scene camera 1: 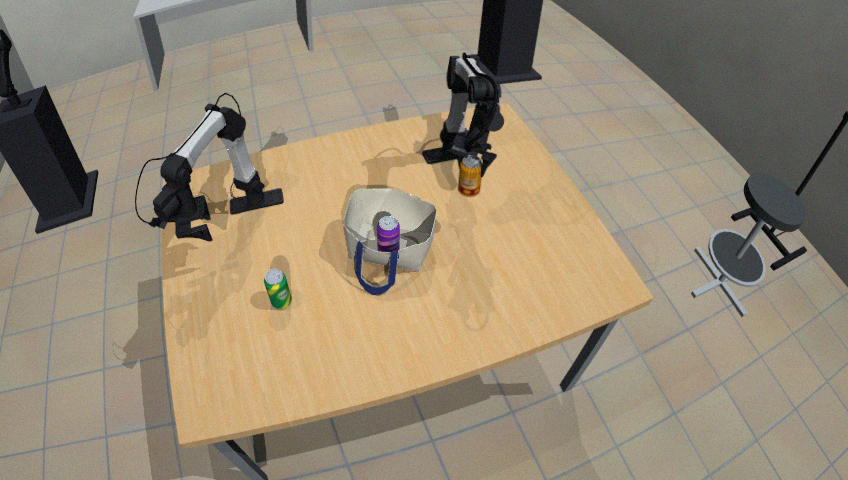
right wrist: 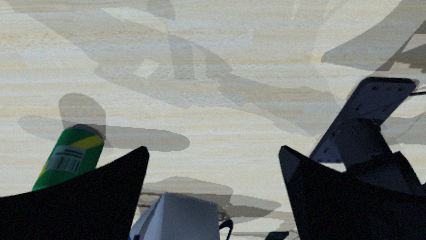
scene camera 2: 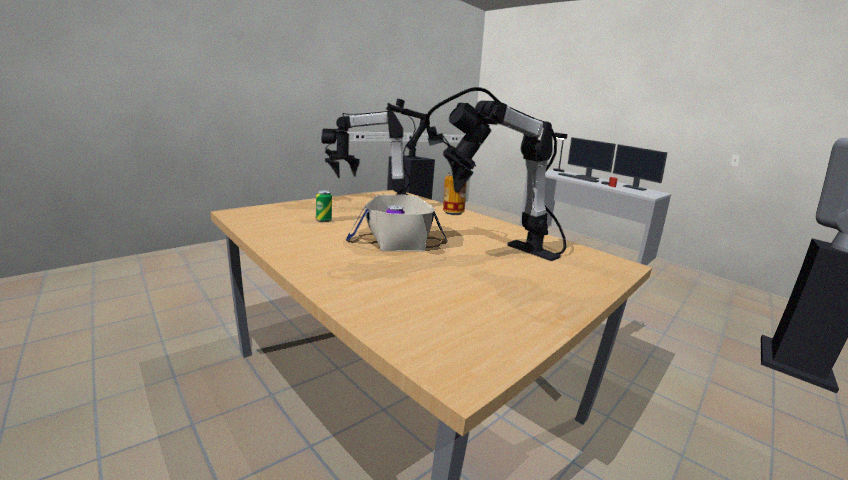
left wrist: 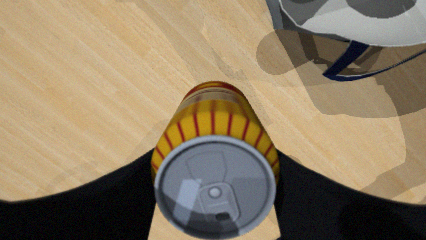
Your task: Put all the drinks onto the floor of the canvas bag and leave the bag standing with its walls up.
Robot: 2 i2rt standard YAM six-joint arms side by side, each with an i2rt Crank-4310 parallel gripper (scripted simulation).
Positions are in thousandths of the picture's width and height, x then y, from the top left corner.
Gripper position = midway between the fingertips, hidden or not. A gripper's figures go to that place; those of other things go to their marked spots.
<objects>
My right gripper (scene camera 1: 248, 480): 1.57 m from the lens. A canvas bag (scene camera 1: 435, 430) is 1.64 m from the lens.
</objects>
